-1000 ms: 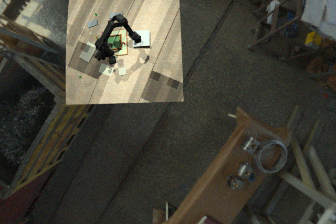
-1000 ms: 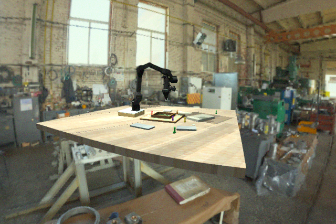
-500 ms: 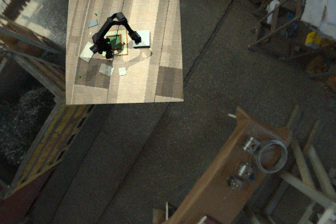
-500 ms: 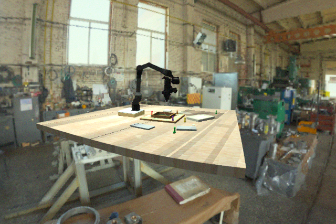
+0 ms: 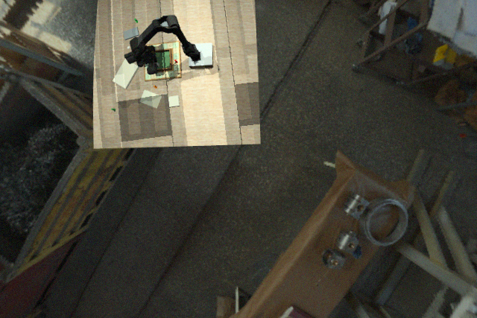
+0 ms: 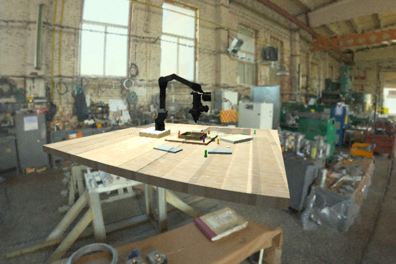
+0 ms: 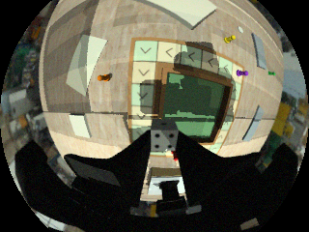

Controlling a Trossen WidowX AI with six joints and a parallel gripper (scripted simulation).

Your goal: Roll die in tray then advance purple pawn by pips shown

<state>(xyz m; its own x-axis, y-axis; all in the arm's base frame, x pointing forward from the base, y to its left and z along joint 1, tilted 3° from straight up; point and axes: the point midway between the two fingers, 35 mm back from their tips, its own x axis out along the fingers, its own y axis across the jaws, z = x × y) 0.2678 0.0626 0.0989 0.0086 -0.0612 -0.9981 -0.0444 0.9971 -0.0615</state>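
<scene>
Now: the purple pawn 19 cm to the right of my gripper tip, 11 cm ahead of it and 8 cm below it. Also, from my gripper tip: die: right at my gripper tip; red pawn: 11 cm behind, 8 cm below, 5 cm to the right; green felt tray floor: 10 cm below, 7 cm to the right.
</scene>
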